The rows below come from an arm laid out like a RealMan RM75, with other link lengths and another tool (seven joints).
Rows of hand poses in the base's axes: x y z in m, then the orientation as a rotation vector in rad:
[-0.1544, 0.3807, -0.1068, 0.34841, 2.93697, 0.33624]
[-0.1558, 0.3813, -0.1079, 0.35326, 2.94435, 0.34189]
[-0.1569, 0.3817, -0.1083, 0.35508, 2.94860, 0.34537]
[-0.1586, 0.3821, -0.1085, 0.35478, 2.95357, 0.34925]
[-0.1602, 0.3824, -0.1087, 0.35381, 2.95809, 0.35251]
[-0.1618, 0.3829, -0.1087, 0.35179, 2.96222, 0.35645]
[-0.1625, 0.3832, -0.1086, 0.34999, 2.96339, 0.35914]
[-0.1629, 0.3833, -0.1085, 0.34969, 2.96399, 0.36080]
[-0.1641, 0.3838, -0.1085, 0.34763, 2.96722, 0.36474]
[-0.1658, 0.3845, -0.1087, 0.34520, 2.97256, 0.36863]
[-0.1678, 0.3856, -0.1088, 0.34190, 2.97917, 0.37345]
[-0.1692, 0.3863, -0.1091, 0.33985, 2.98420, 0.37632]
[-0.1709, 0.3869, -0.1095, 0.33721, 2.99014, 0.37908]
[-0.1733, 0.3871, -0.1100, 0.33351, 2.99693, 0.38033]
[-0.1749, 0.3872, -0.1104, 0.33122, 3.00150, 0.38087]
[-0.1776, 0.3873, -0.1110, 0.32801, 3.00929, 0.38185]
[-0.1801, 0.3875, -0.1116, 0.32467, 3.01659, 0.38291]
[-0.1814, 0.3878, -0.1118, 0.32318, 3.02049, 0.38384]
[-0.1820, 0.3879, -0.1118, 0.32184, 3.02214, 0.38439]
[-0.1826, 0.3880, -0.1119, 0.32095, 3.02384, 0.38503]
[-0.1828, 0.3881, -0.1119, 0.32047, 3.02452, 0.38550]
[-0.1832, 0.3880, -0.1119, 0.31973, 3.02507, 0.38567]
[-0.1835, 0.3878, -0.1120, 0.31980, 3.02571, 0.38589]
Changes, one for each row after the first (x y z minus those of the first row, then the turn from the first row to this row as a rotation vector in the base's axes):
[-0.0014, 0.0006, -0.0011, 0.00436, 0.00825, -0.00139]
[-0.0025, 0.0010, -0.0015, 0.00695, 0.01283, -0.00155]
[-0.0042, 0.0014, -0.0017, 0.00968, 0.01774, -0.00018]
[-0.0058, 0.0017, -0.0019, 0.01194, 0.02207, 0.00149]
[-0.0074, 0.0022, -0.0019, 0.01455, 0.02585, 0.00381]
[-0.0081, 0.0025, -0.0018, 0.01626, 0.02675, 0.00535]
[-0.0085, 0.0026, -0.0017, 0.01736, 0.02734, 0.00577]
[-0.0097, 0.0031, -0.0017, 0.01994, 0.03025, 0.00794]
[-0.0114, 0.0038, -0.0019, 0.02252, 0.03515, 0.01072]
[-0.0134, 0.0049, -0.0020, 0.02569, 0.04119, 0.01434]
[-0.0148, 0.0056, -0.0023, 0.02760, 0.04583, 0.01675]
[-0.0165, 0.0062, -0.0027, 0.02942, 0.05127, 0.01967]
[-0.0189, 0.0064, -0.0032, 0.03020, 0.05729, 0.02332]
[-0.0205, 0.0065, -0.0036, 0.03053, 0.06136, 0.02561]
[-0.0232, 0.0066, -0.0042, 0.03119, 0.06845, 0.02909]
[-0.0257, 0.0068, -0.0048, 0.03188, 0.07504, 0.03255]
[-0.0270, 0.0071, -0.0050, 0.03251, 0.07862, 0.03423]
[-0.0276, 0.0072, -0.0050, 0.03283, 0.08003, 0.03540]
[-0.0282, 0.0073, -0.0051, 0.03324, 0.08156, 0.03630]
[-0.0284, 0.0074, -0.0051, 0.03354, 0.08216, 0.03676]
[-0.0288, 0.0073, -0.0051, 0.03362, 0.08258, 0.03733]
[-0.0291, 0.0071, -0.0052, 0.03378, 0.08323, 0.03741]

